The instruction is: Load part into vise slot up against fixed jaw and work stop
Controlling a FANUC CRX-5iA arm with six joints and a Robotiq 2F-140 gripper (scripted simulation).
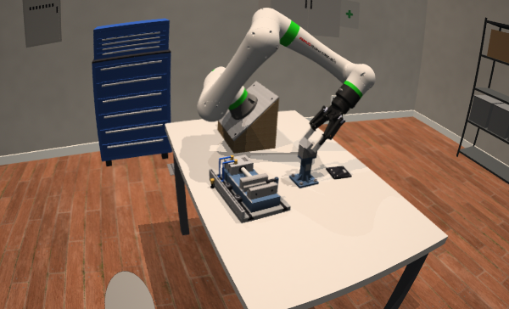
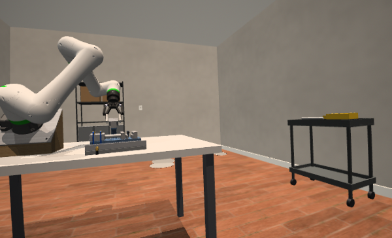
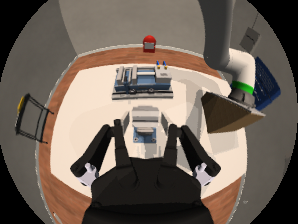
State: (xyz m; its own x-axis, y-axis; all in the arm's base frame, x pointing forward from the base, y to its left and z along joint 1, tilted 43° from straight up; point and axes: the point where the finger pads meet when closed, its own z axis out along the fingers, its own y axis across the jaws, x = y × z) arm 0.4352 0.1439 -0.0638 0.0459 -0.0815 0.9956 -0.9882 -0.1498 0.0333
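Now: hand 10 mm to the left of the part and 10 mm above it. The rest, counted from my hand: dark infeed plate (20 mm behind, 170 mm to the left, 170 mm below).
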